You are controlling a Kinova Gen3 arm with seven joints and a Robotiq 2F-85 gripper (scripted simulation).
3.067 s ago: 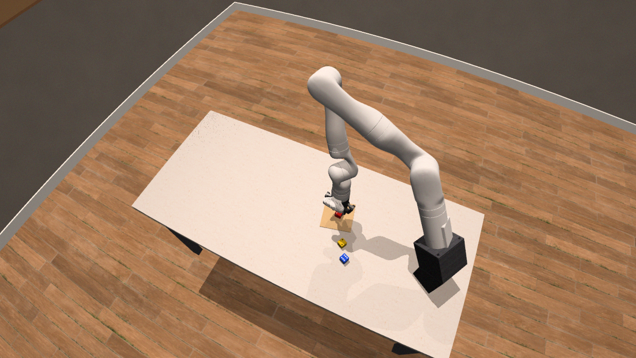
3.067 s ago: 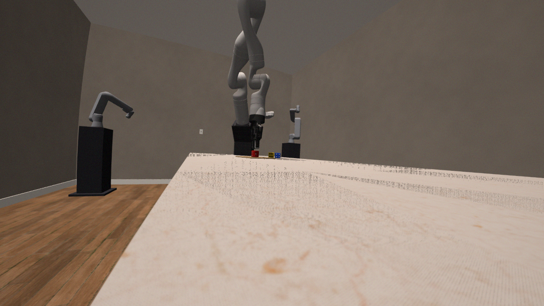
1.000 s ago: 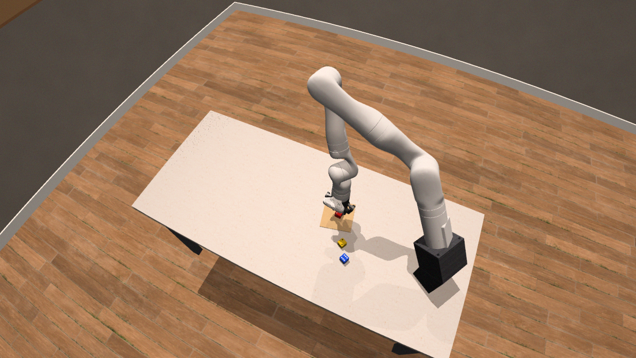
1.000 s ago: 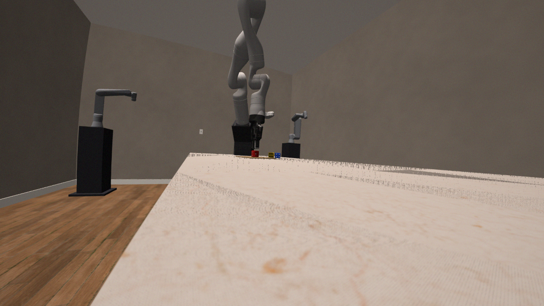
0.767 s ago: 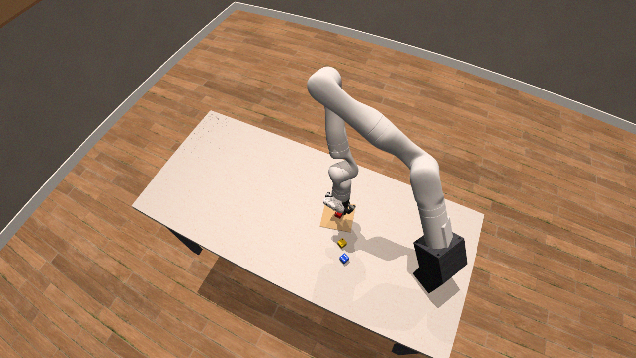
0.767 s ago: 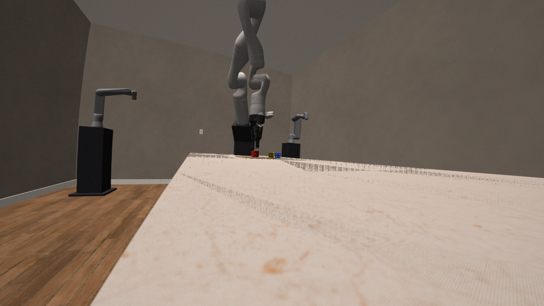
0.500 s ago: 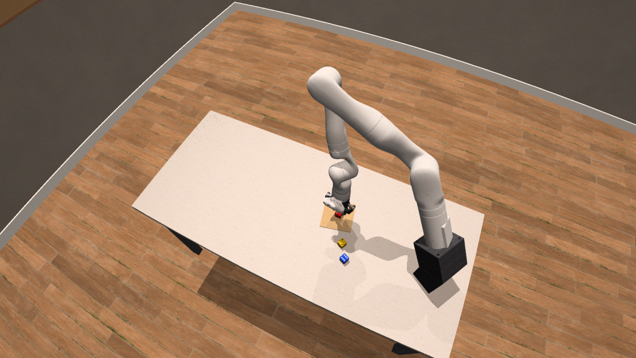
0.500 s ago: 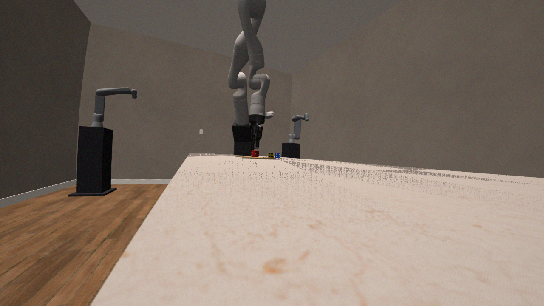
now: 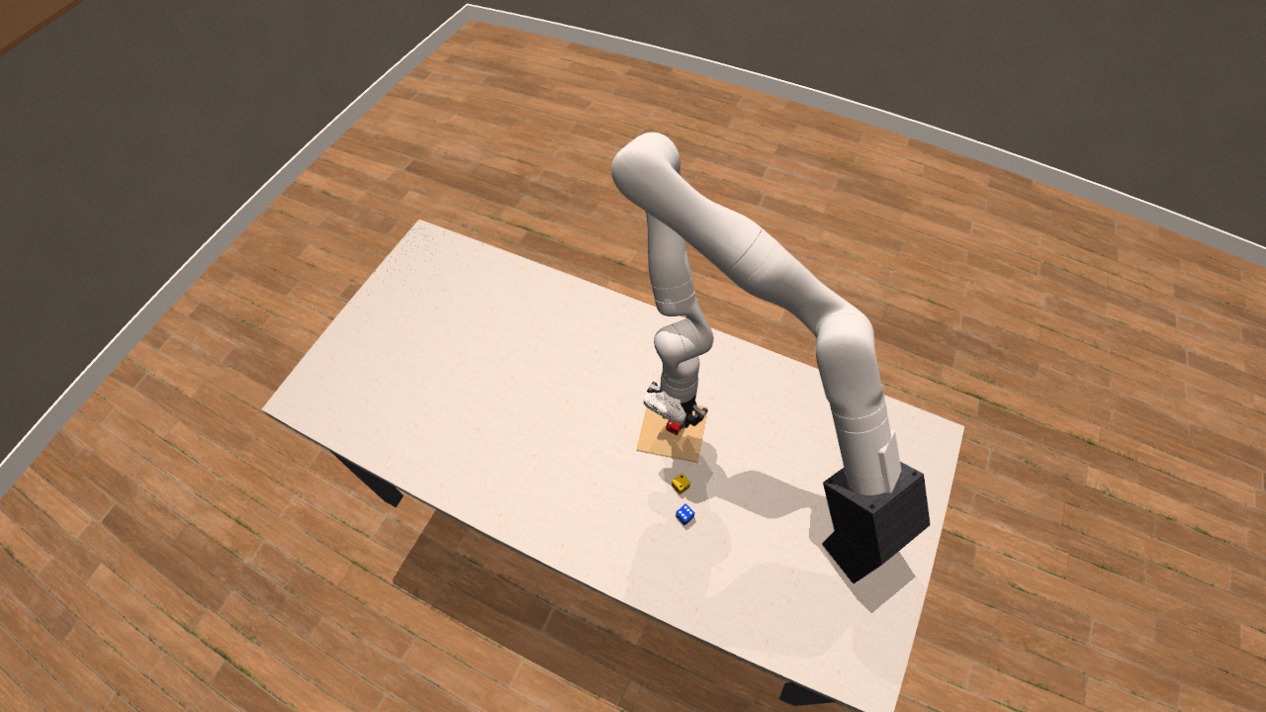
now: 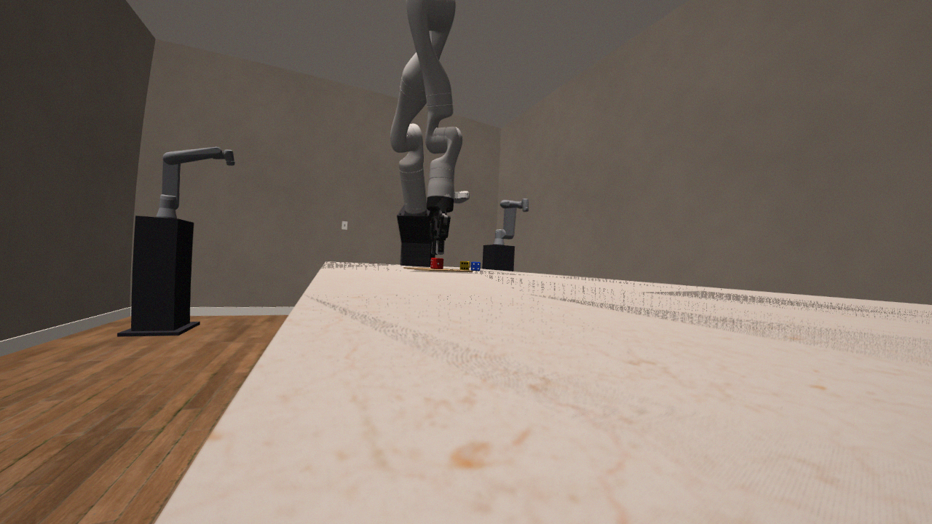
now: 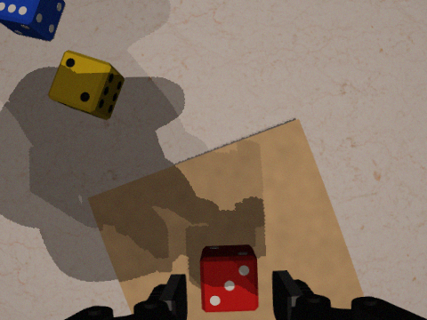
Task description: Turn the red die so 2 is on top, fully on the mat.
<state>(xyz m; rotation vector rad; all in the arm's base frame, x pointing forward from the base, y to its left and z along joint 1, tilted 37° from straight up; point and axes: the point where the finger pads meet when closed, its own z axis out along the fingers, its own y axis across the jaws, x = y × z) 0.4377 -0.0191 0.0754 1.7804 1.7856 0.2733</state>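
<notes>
Now: hand 4 cm above the red die. Also, from my hand: blue die 11 cm behind, 18 cm to the left, 5 cm below; then yellow die 7 cm behind, 12 cm to the left, 5 cm below; then tan mat 6 cm below.
</notes>
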